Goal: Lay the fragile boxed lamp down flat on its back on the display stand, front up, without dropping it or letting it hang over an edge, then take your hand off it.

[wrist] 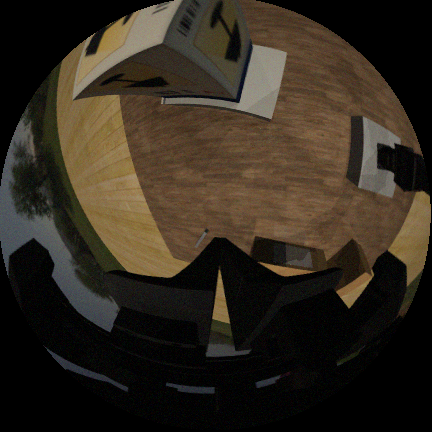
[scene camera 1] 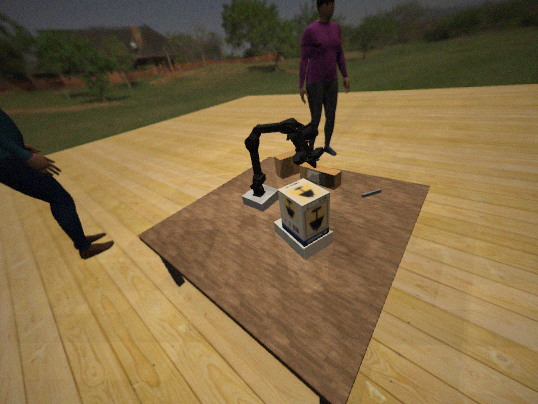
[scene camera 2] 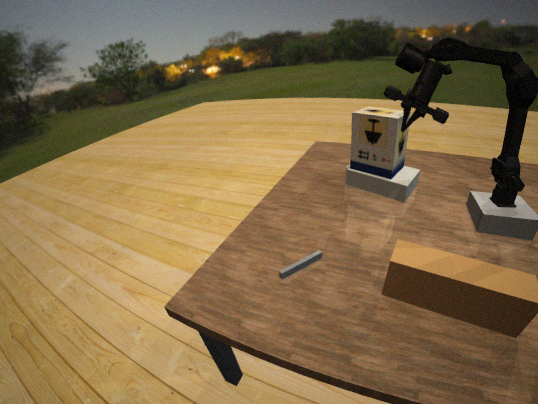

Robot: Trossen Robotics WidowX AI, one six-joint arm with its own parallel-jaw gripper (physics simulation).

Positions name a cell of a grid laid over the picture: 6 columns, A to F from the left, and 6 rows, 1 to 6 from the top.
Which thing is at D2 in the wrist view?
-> A stand.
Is my gripper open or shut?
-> Shut.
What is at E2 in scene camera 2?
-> My gripper.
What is my gripper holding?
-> Nothing.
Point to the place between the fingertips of my gripper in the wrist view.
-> At D4
